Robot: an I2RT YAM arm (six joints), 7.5 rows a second.
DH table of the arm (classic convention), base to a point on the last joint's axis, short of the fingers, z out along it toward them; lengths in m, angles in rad. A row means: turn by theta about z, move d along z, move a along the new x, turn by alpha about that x. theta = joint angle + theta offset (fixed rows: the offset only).
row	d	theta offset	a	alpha
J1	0.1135	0	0.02	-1.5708
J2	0	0	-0.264	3.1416
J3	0	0.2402	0.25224	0
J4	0	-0.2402	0.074	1.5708
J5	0	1.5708	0	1.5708
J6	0.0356	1.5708	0	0
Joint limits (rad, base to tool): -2.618..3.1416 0..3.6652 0..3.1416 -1.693..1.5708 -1.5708..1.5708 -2.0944..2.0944
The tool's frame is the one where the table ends.
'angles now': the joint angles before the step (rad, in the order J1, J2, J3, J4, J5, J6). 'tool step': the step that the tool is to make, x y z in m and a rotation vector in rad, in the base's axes. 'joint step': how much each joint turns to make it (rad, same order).
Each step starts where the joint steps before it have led.
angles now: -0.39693 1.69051 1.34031 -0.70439 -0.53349 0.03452
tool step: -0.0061 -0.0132 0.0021 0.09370 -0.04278 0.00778
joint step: -0.05106 -0.00016 -0.00007 0.00033 -0.11862 -0.00032
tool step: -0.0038 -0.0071 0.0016 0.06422 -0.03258 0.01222
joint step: -0.02931 0.00014 -0.00004 0.00023 -0.08312 -0.00068
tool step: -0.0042 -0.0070 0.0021 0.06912 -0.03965 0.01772
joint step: -0.02988 -0.00009 0.00016 0.00003 -0.09277 -0.00283
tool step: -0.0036 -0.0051 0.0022 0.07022 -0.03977 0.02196
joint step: -0.02380 0.00008 0.00011 -0.00021 -0.09277 0.00017
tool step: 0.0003 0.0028 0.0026 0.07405 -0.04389 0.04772
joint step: 0.00173 -0.00015 -0.00054 0.00484 -0.09756 0.00488
